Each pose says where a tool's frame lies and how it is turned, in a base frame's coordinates. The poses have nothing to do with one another.
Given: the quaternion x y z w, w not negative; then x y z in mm.
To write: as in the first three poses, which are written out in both.
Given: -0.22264 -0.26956 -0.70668 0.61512 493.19 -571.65 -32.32
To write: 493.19 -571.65 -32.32 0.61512 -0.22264 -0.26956 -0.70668
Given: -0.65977 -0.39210 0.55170 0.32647 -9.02 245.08 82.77
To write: -9.02 245.08 82.77 0.32647 -0.65977 -0.39210 0.55170
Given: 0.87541 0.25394 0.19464 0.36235 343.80 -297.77 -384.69
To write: 343.80 -297.77 -384.69 0.36235 0.87541 0.25394 0.19464
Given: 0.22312 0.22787 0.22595 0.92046 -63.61 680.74 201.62
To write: -63.61 680.74 201.62 0.92046 0.22312 0.22787 0.22595
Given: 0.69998 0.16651 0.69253 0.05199 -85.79 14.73 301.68
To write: -85.79 14.73 301.68 0.05199 0.69998 0.16651 0.69253
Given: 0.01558 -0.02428 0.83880 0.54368 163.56 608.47 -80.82
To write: 163.56 608.47 -80.82 0.54368 0.01558 -0.02428 0.83880
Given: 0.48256 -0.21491 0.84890 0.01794 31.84 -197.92 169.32
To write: 31.84 -197.92 169.32 0.01794 0.48256 -0.21491 0.84890
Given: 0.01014 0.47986 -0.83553 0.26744 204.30 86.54 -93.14
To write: 204.30 86.54 -93.14 0.26744 0.01014 0.47986 -0.83553
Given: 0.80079 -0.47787 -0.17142 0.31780 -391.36 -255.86 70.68
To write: -391.36 -255.86 70.68 0.31780 0.80079 -0.47787 -0.17142
